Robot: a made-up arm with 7 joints.
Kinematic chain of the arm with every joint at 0, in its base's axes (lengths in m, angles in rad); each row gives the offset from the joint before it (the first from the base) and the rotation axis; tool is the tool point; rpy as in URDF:
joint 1: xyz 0 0 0.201 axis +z
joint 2: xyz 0 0 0 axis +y
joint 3: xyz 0 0 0.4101 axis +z
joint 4: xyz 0.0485 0 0 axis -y
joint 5: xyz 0.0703 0 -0.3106 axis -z
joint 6: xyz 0 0 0 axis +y
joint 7: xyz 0.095 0 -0.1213 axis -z
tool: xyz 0 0 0 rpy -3.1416 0 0
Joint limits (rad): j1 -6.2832..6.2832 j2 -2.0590..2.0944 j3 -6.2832..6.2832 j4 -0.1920..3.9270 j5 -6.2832..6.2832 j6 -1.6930..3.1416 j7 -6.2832..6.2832
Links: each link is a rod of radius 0.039 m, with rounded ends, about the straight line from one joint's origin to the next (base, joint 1, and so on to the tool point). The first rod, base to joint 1, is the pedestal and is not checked.
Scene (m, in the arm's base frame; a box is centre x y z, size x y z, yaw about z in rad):
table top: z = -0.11
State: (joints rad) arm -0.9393 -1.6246 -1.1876 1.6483 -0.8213 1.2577 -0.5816
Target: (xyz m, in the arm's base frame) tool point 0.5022 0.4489 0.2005
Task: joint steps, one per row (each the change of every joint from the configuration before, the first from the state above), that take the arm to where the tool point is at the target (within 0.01 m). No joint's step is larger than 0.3 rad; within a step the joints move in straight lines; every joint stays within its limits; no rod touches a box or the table.
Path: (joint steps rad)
1: -0.2882 -0.0621 0.0665 0.0346 0.0159 0.0555 0.0000
2: -0.2882 -0.0620 0.0665 0.0346 0.0159 0.0554 0.0000
3: -0.2882 -0.0621 0.0665 0.0345 0.0158 0.0555 0.0000
4: -0.2882 -0.0620 0.0665 0.0346 0.0159 0.0555 0.0000
5: -0.2882 -0.0621 0.0665 0.0346 0.0159 0.0554 0.0000
6: -0.2882 -0.0620 0.0665 0.0346 0.0159 0.0555 0.0000
7: -0.2882 -0.0621 0.0665 0.0345 0.0159 0.0555 0.0000

